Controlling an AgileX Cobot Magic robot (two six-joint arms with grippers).
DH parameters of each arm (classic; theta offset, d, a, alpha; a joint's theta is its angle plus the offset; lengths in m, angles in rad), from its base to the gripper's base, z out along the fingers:
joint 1: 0 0.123 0 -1.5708
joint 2: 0.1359 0 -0.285 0
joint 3: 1.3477 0 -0.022 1.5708
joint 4: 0 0.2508 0 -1.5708
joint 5: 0 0 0.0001 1.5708
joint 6: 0 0.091 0 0
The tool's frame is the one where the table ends.
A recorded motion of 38 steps. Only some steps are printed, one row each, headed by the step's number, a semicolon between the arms.
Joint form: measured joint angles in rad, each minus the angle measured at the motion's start. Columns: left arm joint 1, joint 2, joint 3, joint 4, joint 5, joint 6; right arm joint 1, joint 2, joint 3, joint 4, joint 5, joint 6.
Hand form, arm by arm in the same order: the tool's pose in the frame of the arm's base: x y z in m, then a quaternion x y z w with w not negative. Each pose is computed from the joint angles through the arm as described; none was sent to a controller.
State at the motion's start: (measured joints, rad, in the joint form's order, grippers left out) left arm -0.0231 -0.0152 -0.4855 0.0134 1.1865 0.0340; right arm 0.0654 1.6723 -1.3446 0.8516 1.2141 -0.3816
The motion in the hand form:
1: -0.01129 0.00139 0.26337 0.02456 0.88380 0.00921 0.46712; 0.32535 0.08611 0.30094 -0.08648 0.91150 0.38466 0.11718
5: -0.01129 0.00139 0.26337 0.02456 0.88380 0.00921 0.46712; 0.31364 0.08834 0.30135 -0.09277 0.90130 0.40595 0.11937
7: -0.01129 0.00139 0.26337 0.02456 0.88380 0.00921 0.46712; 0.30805 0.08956 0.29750 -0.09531 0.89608 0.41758 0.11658
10: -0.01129 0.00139 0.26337 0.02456 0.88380 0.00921 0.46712; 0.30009 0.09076 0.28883 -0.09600 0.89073 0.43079 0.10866
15: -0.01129 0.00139 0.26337 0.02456 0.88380 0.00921 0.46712; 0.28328 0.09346 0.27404 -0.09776 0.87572 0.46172 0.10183
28: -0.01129 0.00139 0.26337 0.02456 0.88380 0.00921 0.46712; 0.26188 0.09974 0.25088 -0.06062 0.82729 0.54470 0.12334
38: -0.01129 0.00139 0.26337 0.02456 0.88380 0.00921 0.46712; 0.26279 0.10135 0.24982 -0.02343 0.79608 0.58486 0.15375
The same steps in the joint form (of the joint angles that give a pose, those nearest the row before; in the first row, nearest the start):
1: 0.0000 0.0000 0.0000 0.0000 0.0000 0.0000; 0.0000 -0.0113 0.0108 0.0087 0.0000 -0.0107
5: 0.0000 0.0000 0.0000 0.0000 0.0000 0.0000; 0.0000 -0.0481 0.0674 0.0633 0.0020 -0.0541
7: 0.0000 0.0000 0.0000 0.0000 0.0000 0.0000; 0.0000 -0.0606 0.1046 0.0942 0.0019 -0.0839
10: 0.0000 0.0000 0.0000 0.0000 0.0000 0.0000; 0.0000 -0.0743 0.1632 0.1306 -0.0001 -0.1238
15: 0.0000 0.0000 0.0000 0.0000 0.0000 0.0000; 0.0000 -0.1050 0.2803 0.2193 -0.0043 -0.2175
28: 0.0000 0.0000 0.0000 0.0000 0.0000 0.0000; 0.0000 -0.1341 0.4843 0.4993 -0.0262 -0.4200
38: 0.0000 0.0000 0.0000 0.0000 0.0000 0.0000; 0.0000 -0.1341 0.5343 0.6661 -0.0370 -0.4946

